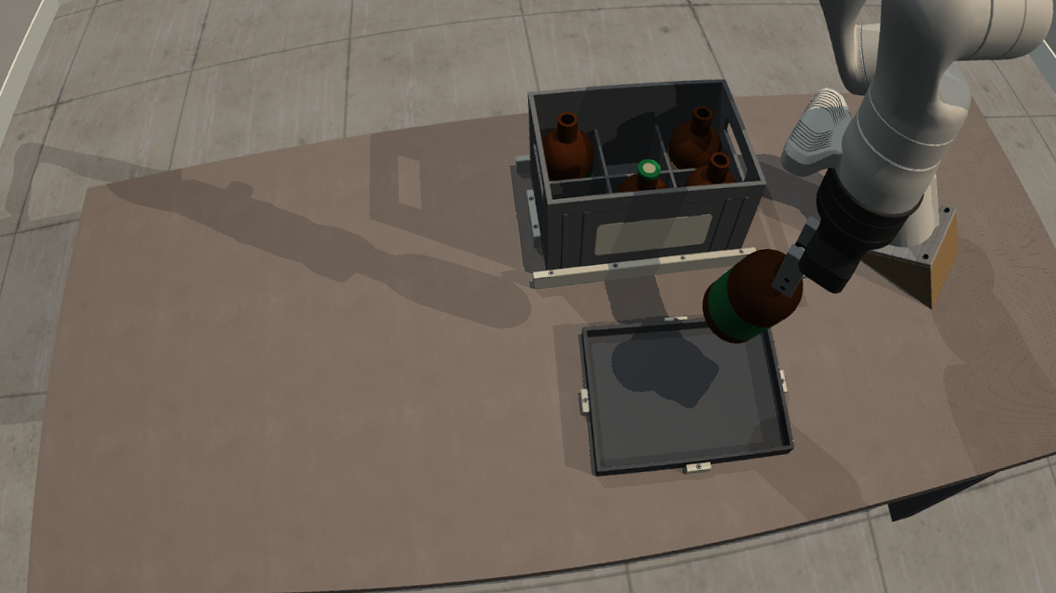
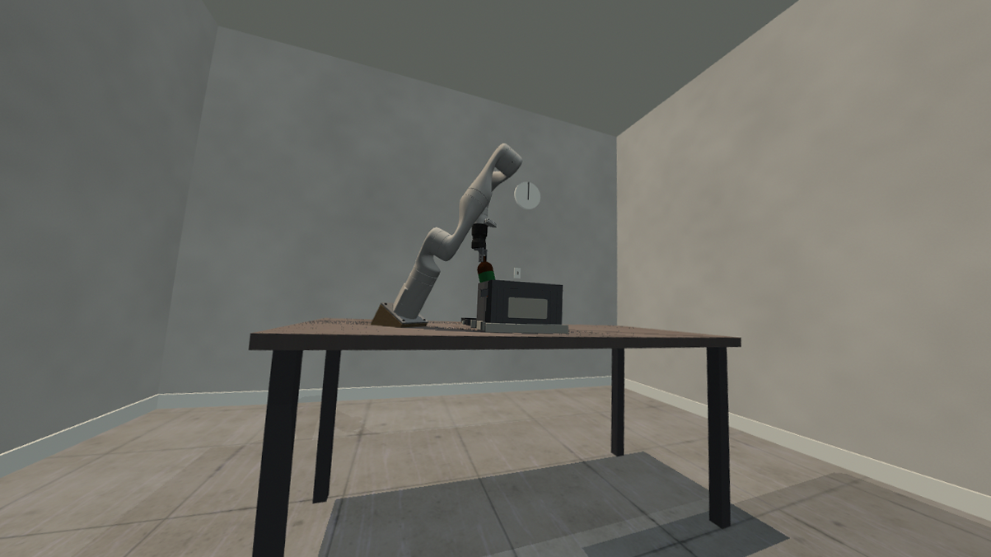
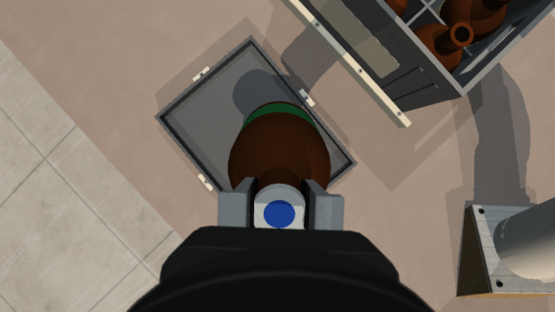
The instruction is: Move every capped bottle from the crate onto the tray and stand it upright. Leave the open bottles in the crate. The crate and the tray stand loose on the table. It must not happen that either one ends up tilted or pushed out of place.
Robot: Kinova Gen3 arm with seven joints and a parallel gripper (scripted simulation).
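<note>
Now: hand 300 mm above the dark tray, 50 mm short of it and 10 mm to the left of it. From my hand the other things lie so: crate (290 mm to the right, 230 mm below, 10 mm ahead).
</note>
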